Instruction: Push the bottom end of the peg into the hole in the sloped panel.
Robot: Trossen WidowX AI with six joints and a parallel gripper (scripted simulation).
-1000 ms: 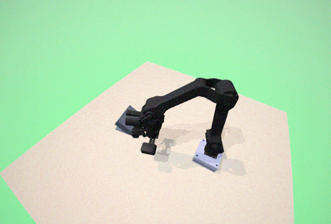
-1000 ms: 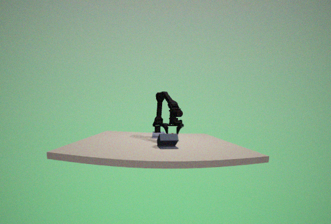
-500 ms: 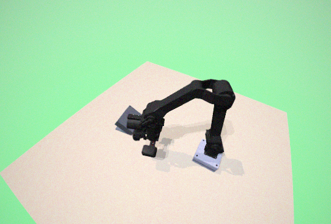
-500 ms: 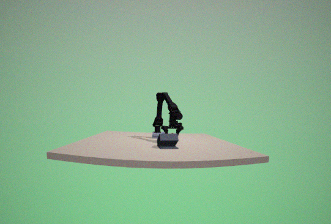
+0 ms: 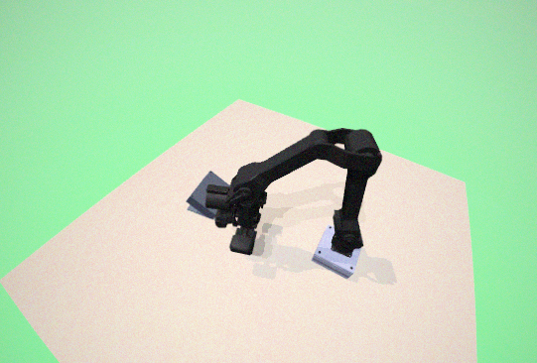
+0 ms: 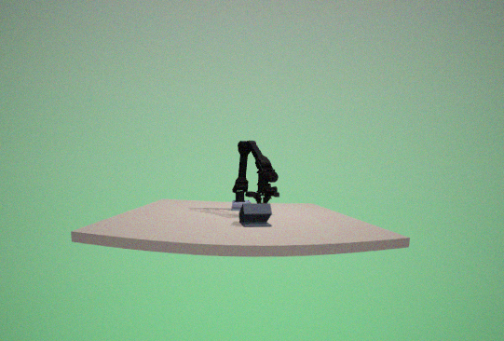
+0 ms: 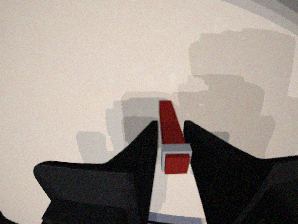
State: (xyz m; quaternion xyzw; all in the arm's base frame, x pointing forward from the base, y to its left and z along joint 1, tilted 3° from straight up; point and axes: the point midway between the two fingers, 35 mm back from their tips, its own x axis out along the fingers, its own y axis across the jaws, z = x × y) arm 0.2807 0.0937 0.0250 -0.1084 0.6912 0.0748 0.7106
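Now: gripper tip 200 mm short of the sloped panel, 80 mm to the left of it and 10 mm below it. Round my gripper tip: red square-sided peg: 20 mm above.
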